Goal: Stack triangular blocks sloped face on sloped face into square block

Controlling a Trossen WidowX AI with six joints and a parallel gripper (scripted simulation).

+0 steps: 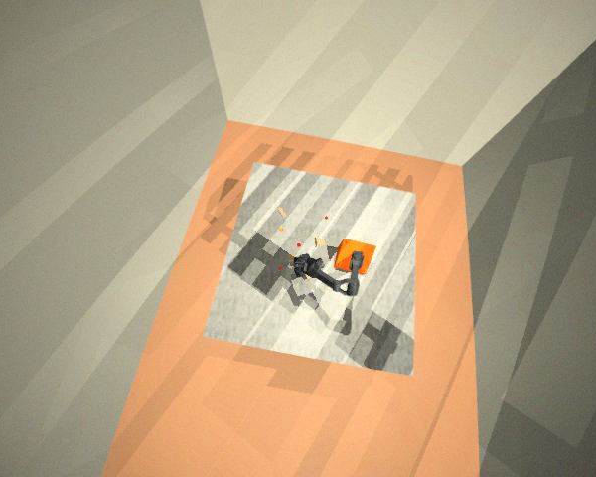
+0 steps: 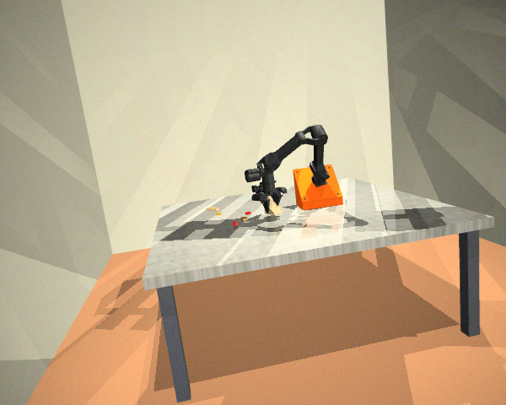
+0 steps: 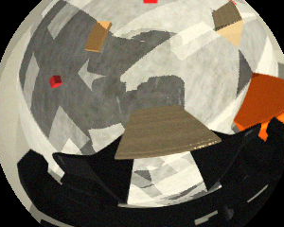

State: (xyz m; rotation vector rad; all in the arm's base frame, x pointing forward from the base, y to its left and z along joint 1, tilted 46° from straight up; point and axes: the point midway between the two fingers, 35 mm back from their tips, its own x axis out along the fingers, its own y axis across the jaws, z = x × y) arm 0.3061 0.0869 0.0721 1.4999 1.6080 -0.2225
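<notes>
Right now my gripper tip is 1 cm below the tan triangular block. Round my gripper tip: yellow piece (21 cm ahead, 28 cm to the right, 3 cm below); flat tan piece (22 cm ahead, 42 cm to the right, 3 cm below).
</notes>
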